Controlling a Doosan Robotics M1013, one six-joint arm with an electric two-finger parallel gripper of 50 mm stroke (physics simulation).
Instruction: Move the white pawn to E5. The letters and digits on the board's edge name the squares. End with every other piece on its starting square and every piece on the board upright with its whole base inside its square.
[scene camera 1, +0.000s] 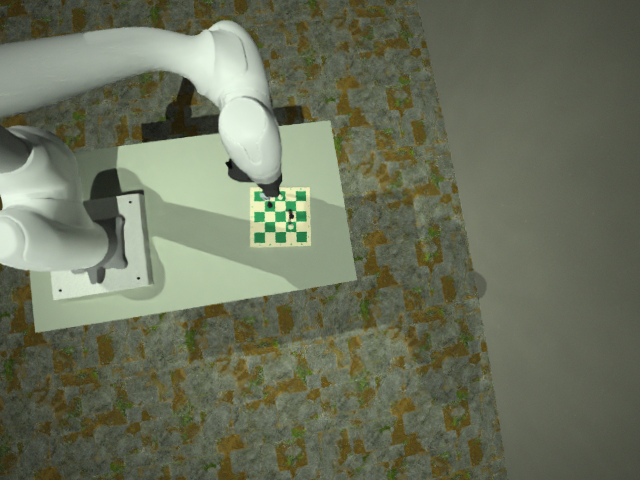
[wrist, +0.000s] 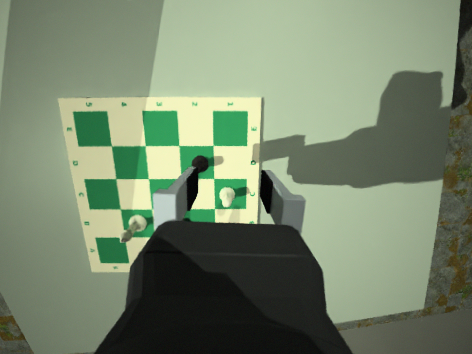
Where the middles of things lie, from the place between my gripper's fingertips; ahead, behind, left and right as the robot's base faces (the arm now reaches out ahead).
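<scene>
Chessboard (scene camera 1: 268, 226): 3 cm ahead of my hand, 8 cm below it, 8 cm to the right of it.
</scene>
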